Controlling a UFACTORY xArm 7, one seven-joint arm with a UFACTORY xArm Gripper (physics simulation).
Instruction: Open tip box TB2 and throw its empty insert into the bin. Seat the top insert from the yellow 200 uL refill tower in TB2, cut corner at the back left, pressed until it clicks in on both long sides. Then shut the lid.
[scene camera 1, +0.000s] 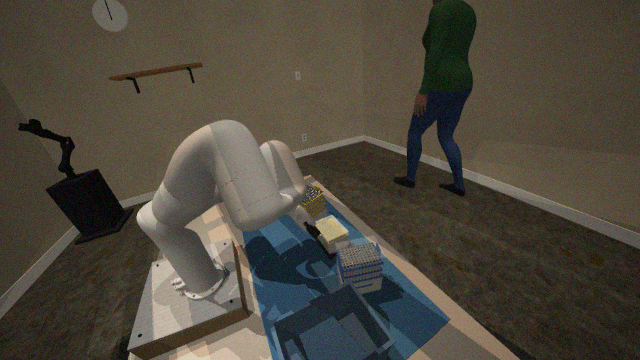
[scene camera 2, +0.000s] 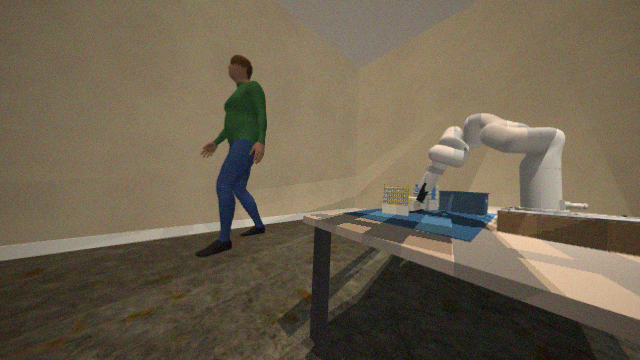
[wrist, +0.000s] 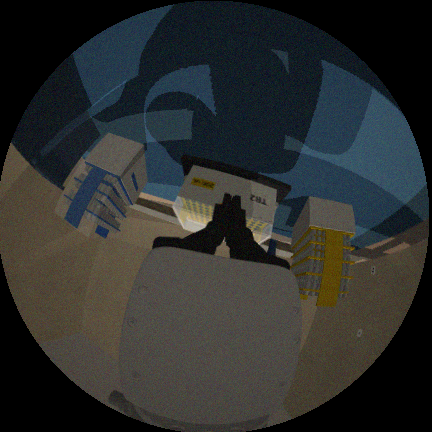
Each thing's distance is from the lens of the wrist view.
my gripper (wrist: 228, 204): 0.15 m
clear lid (wrist: 193, 215): 0.16 m
dark blue bin (wrist: 64, 130): 0.27 m
The marked spots on the clear lid and the dark blue bin are 0.25 m apart.
